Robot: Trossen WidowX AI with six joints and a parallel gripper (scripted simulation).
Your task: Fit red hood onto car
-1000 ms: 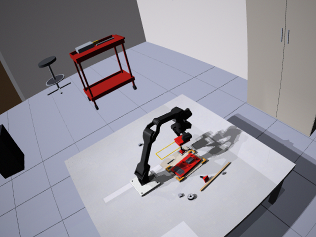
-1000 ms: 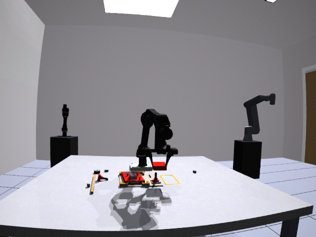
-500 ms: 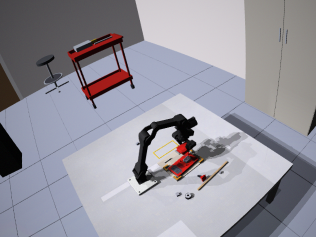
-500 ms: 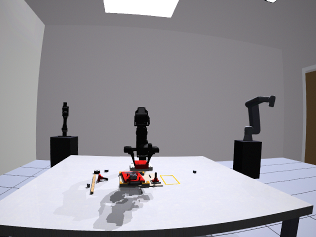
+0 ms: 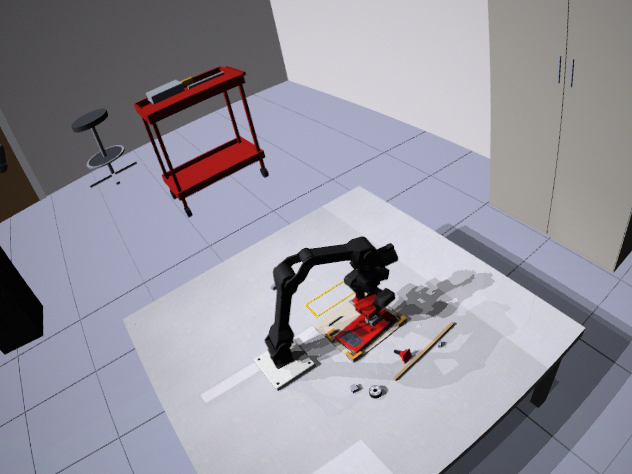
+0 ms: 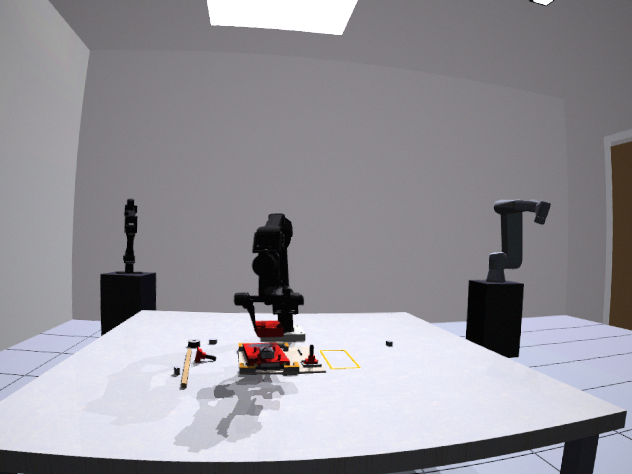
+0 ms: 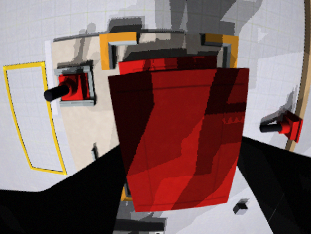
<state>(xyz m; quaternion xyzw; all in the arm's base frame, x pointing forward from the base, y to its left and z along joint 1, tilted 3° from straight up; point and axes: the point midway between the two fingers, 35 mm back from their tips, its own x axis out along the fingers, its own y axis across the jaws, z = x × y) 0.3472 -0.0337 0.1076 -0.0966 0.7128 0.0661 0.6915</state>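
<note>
Right now my gripper tip is 30 mm past the jig, 20 mm to the right of it and 90 mm above it. Round my gripper tip: red hood 10 mm above; then wooden stick 70 mm ahead, 210 mm to the right, 90 mm below.
</note>
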